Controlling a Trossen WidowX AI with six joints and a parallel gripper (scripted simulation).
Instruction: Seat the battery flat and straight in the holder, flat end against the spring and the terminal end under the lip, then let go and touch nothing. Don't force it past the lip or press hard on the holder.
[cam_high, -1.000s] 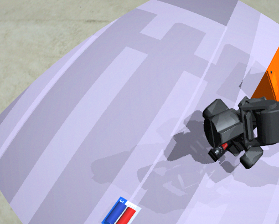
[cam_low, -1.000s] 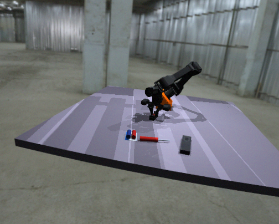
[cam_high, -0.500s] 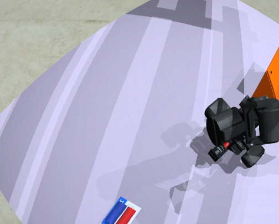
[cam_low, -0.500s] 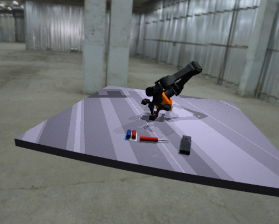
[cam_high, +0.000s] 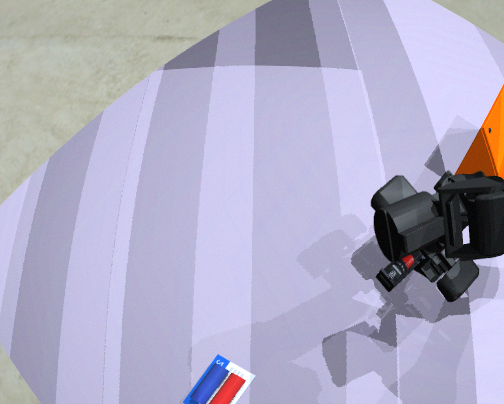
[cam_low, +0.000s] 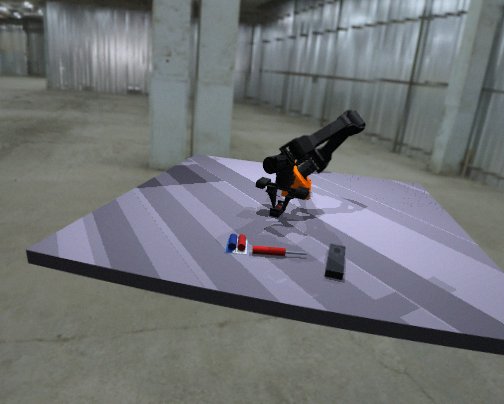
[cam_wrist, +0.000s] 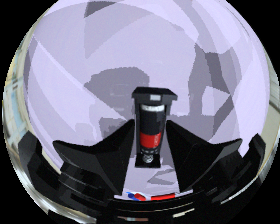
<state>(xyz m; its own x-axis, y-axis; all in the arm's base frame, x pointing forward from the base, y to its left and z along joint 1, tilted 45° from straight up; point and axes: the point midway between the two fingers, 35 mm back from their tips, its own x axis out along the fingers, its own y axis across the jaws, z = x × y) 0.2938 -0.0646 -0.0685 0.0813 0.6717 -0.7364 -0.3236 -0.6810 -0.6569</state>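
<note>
My gripper tip is 10 mm below the battery. Also, from my gripper tip: blister card (310 mm ahead, 120 mm to the right); then black oblong block (350 mm ahead, 150 mm to the left, 10 mm above); then red-handled screwdriver (340 mm ahead, 10 mm to the left).
</note>
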